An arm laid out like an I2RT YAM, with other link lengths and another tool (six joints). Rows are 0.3 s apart.
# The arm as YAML. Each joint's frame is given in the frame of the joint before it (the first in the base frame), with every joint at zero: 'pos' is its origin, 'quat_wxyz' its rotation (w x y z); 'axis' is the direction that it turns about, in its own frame. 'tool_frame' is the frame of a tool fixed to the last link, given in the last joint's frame.
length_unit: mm
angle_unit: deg
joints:
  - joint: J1
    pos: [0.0, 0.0, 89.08]
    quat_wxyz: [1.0, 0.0, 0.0, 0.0]
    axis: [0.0, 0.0, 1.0]
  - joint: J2
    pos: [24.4, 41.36, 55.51]
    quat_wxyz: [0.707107, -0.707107, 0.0, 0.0]
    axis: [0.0, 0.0, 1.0]
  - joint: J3
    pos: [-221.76, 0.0, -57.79]
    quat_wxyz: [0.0, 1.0, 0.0, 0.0]
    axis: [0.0, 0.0, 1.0]
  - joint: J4
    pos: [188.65, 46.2, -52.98]
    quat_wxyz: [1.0, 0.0, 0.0, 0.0]
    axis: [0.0, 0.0, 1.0]
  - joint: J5
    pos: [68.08, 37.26, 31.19]
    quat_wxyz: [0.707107, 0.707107, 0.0, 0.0]
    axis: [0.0, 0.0, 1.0]
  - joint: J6
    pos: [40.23, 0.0, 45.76]
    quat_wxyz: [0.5, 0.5, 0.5, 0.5]
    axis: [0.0, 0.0, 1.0]
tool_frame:
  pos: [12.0, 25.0, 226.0]
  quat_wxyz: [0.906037, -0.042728, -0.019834, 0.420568]
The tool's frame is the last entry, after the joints.
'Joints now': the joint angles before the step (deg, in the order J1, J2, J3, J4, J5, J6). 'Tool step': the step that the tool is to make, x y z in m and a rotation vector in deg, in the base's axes. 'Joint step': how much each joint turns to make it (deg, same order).
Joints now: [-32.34, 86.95, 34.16, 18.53, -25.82, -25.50]
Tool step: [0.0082, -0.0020, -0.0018, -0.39, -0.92, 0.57]
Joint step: [0.08, 2.90, 0.35, 3.48, -0.50, -0.15]
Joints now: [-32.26, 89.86, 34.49, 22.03, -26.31, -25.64]
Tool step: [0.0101, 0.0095, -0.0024, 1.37, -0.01, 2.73]
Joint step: [0.27, 3.09, 2.72, -0.56, -2.69, -0.45]
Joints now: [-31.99, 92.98, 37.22, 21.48, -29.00, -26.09]
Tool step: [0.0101, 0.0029, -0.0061, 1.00, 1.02, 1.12]
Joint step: [0.77, 3.61, 3.71, -1.46, -0.47, 0.07]
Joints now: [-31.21, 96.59, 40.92, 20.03, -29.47, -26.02]
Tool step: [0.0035, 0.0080, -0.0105, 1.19, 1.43, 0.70]
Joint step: [1.29, 2.37, 1.34, -0.47, 0.30, 0.68]
